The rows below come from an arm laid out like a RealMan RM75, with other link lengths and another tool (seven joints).
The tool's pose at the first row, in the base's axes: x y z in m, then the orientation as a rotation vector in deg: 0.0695 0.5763 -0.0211 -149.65 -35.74 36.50
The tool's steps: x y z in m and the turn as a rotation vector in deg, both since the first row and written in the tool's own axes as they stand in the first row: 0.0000 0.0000 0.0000 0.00 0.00 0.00; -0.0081 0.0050 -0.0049 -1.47 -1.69 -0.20; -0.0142 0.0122 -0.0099 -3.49 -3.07 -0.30; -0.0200 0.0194 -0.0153 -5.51 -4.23 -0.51; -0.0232 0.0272 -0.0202 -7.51 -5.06 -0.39; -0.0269 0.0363 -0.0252 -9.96 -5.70 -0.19; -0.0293 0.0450 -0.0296 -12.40 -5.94 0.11; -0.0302 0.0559 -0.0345 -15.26 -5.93 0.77
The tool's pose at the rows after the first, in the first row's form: 0.0695 0.5763 -0.0211 -149.65 -35.74 36.50; 0.0671 0.5669 -0.0166 -150.62 -37.21 38.50; 0.0671 0.5566 -0.0137 -152.18 -38.74 40.05; 0.0676 0.5464 -0.0105 -153.71 -40.37 41.27; 0.0701 0.5371 -0.0089 -155.43 -41.47 42.17; 0.0726 0.5264 -0.0077 -157.64 -42.65 42.76; 0.0757 0.5169 -0.0072 -159.98 -43.57 42.81; 0.0811 0.5062 -0.0078 -162.94 -44.16 42.55
